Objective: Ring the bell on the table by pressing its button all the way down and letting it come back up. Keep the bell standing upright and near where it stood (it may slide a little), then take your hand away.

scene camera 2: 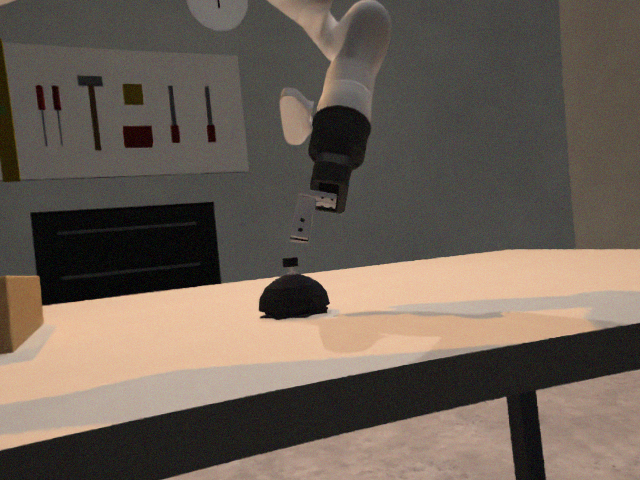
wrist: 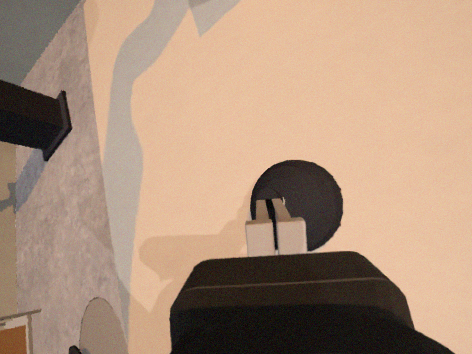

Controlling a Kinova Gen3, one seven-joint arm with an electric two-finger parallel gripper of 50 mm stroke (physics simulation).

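The bell, a dark dome, stands upright on the table. Its black button stands raised on a thin stem above the dome in the scene view. In the wrist view the button is mostly hidden behind the fingertips. My gripper is shut with nothing between its fingers. In the scene view its tips are a little above the button, slightly to the right of its middle, with a gap between them and the button.
A tan box stands on the table at the far left in the scene view. The table's dark front edge runs along the near side. A dark cabinet and a tool board are behind the table.
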